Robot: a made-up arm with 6 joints. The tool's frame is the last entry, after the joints.
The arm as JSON. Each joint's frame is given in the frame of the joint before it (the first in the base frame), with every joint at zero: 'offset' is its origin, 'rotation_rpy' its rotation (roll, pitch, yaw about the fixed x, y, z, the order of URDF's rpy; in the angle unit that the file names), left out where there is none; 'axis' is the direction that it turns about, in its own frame. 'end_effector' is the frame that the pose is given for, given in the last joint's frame.
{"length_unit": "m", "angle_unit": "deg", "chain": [
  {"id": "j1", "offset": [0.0, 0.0, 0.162], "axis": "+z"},
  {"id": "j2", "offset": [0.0, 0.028, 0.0], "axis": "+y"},
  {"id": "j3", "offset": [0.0, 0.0, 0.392], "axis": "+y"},
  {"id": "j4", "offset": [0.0, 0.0, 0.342], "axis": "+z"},
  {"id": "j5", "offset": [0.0, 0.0, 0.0], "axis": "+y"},
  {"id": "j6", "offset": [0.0, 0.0, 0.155], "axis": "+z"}
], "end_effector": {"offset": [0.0, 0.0, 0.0]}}
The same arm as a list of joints. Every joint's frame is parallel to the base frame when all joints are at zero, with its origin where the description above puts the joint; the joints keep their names.
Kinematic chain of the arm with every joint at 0, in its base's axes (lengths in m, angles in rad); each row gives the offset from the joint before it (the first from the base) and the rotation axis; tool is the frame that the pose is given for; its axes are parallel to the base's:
j1: xyz 0.0000 0.0000 0.1620 axis +z
j2: xyz 0.0000 0.0280 0.0000 axis +y
j3: xyz 0.0000 0.0000 0.3920 axis +y
j4: xyz 0.0000 0.0000 0.3420 axis +z
j5: xyz 0.0000 0.0000 0.0000 axis +y
j6: xyz 0.0000 0.0000 0.1550 axis +z
tool: xyz 0.0000 0.0000 0.0000

